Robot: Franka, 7 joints.
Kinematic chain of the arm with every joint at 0, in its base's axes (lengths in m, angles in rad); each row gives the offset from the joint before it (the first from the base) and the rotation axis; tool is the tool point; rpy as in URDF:
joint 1: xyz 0 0 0.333 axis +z
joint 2: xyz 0 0 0 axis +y
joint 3: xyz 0 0 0.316 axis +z
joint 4: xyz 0.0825 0 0 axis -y
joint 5: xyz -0.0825 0 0.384 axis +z
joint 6: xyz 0 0 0 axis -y
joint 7: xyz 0.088 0 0 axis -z
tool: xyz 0 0 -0.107 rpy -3.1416 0 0
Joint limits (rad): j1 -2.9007..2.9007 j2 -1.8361..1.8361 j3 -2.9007..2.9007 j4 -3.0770..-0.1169 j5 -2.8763..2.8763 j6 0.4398..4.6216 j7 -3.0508..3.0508
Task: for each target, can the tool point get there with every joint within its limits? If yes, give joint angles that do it. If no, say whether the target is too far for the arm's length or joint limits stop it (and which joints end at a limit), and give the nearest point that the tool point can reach.
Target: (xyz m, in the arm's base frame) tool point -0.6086 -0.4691 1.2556
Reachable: no: too far | nearest point -0.4348 -0.3352 0.9922 | short by 0.343 m
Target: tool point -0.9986 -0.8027 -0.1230
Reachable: no: too far | nearest point -0.6299 -0.5064 0.0453 | short by 0.502 m
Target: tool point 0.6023 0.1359 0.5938
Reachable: yes | joints -2.0346 -1.0458 1.6122 -1.7222 0.3679 4.1535 -0.5107
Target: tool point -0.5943 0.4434 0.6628
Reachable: yes | joints 2.1577 1.0373 0.8687 -0.4882 1.5161 1.5726 1.1925
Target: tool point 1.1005 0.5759 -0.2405
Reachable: no: too far | nearest point 0.6901 0.3611 -0.0266 | short by 0.510 m
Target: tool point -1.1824 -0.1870 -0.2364
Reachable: no: too far | nearest point -0.7652 -0.1210 -0.0355 | short by 0.468 m
